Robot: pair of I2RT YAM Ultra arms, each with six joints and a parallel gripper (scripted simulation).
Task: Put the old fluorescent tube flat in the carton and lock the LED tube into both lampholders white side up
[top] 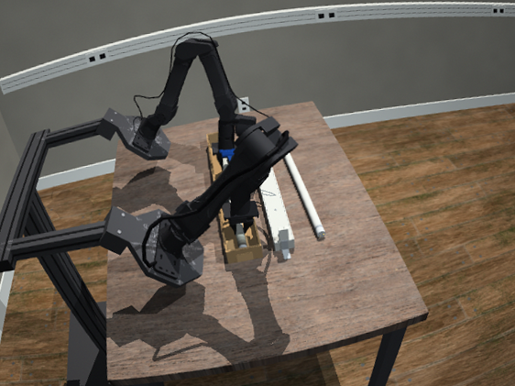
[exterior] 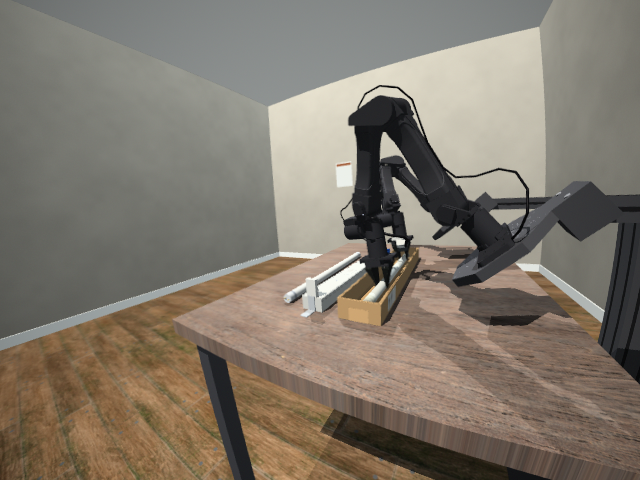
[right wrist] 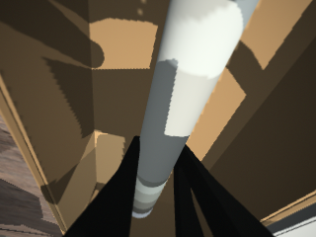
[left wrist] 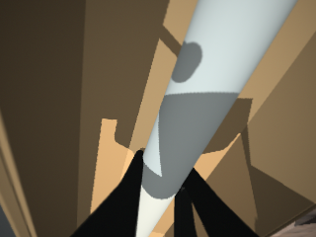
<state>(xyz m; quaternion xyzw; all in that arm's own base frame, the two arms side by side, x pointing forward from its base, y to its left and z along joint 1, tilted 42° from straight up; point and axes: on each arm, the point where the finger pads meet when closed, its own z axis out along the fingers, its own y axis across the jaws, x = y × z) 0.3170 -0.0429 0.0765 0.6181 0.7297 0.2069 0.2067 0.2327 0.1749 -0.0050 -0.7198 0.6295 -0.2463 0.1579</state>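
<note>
Now: left hand 110 mm short of the light fixture, 130 mm to the left of it and 40 mm below it. Also, from my left hand: old fluorescent tube (20 mm behind, 120 mm to the right); carton (20 mm behind, 120 mm to the right, 10 mm above); LED tube (210 mm ahead, 150 mm to the right, 10 mm below).
</note>
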